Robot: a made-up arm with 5 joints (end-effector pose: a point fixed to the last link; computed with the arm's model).
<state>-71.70 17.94 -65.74 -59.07 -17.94</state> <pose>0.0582 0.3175 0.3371 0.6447 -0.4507 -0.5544 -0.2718</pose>
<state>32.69 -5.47 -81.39 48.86 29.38</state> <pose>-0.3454 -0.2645 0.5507 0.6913 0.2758 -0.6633 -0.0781</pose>
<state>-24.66 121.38 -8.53 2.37 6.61</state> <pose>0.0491 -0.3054 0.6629 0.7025 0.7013 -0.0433 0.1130</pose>
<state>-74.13 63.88 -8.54 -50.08 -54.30</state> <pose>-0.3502 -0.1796 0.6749 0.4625 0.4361 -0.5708 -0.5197</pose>
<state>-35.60 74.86 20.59 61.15 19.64</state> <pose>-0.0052 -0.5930 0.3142 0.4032 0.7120 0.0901 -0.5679</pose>
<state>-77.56 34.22 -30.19 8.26 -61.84</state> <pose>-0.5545 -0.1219 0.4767 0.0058 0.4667 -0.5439 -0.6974</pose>
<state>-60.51 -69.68 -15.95 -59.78 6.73</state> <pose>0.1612 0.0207 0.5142 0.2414 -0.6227 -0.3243 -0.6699</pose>
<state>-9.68 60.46 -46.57 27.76 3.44</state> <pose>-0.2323 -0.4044 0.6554 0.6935 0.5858 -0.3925 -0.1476</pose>
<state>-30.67 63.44 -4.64 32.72 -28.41</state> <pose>-0.0995 -0.6354 0.3636 0.3764 0.7090 -0.0151 -0.5962</pose>
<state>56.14 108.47 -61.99 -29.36 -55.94</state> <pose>0.1514 -0.4034 0.6570 0.4318 0.6940 0.2041 0.5387</pose>
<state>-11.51 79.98 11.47 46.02 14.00</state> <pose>0.1810 -0.5283 0.4307 0.6000 0.6956 0.1470 -0.3667</pose>
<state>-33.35 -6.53 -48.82 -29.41 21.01</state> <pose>-0.1345 0.2189 0.4004 0.6689 -0.3332 -0.6211 -0.2362</pose>
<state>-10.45 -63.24 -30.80 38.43 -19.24</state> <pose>-0.6291 -0.0403 0.5277 0.0968 -0.2333 0.6673 0.7007</pose>
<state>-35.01 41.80 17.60 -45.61 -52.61</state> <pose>-0.3443 -0.5332 0.5667 0.4116 0.6392 -0.3498 -0.5475</pose>
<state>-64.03 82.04 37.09 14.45 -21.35</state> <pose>-0.1315 -0.5691 0.2459 0.2257 0.7296 0.0218 -0.6452</pose>
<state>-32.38 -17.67 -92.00 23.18 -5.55</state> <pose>-0.1781 0.1533 0.5479 0.4846 -0.2109 -0.7035 -0.4752</pose>
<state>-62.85 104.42 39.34 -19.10 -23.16</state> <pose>0.0712 -0.5286 0.4365 0.4878 0.7344 -0.0144 -0.4716</pose>
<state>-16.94 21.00 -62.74 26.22 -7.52</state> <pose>-0.3970 -0.2141 0.6483 0.5856 0.3418 -0.6283 -0.3813</pose>
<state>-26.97 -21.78 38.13 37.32 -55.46</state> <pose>-0.5556 -0.1739 -0.0490 0.4771 -0.7212 0.0397 0.5007</pose>
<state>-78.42 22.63 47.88 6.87 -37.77</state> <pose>-0.5921 -0.1073 0.1208 0.3113 -0.6656 0.3169 0.5997</pose>
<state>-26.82 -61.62 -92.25 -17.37 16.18</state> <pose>0.1002 0.0314 0.1994 0.5703 -0.6785 -0.2803 -0.3686</pose>
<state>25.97 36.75 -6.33 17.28 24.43</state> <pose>-0.0604 -0.5585 0.6547 0.7098 0.6541 -0.2458 -0.0897</pose>
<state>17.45 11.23 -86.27 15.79 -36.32</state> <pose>-0.3572 -0.3699 0.6314 0.6390 0.4503 -0.5833 -0.2205</pose>
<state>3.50 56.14 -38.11 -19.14 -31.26</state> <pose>-0.2151 -0.4421 0.6781 0.7000 0.6133 -0.3610 -0.0590</pose>
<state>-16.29 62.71 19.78 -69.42 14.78</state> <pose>-0.4000 -0.2587 0.5930 0.6862 0.4284 -0.5710 0.1398</pose>
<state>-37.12 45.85 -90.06 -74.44 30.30</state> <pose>-0.3250 -0.0926 -0.0919 0.4292 -0.5927 -0.4417 0.5191</pose>
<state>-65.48 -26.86 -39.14 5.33 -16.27</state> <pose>-0.2388 0.2297 0.6671 0.0575 -0.1536 -0.6916 -0.7034</pose>
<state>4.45 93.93 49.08 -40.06 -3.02</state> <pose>0.2511 -0.3820 0.5822 0.6734 0.7227 0.1555 0.0091</pose>
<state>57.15 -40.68 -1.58 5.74 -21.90</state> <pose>-0.1546 -0.8061 0.5440 0.4501 0.6493 -0.2907 -0.5397</pose>
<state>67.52 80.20 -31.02 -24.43 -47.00</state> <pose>0.2802 -0.3065 0.6720 0.5996 0.6593 0.2766 0.3597</pose>
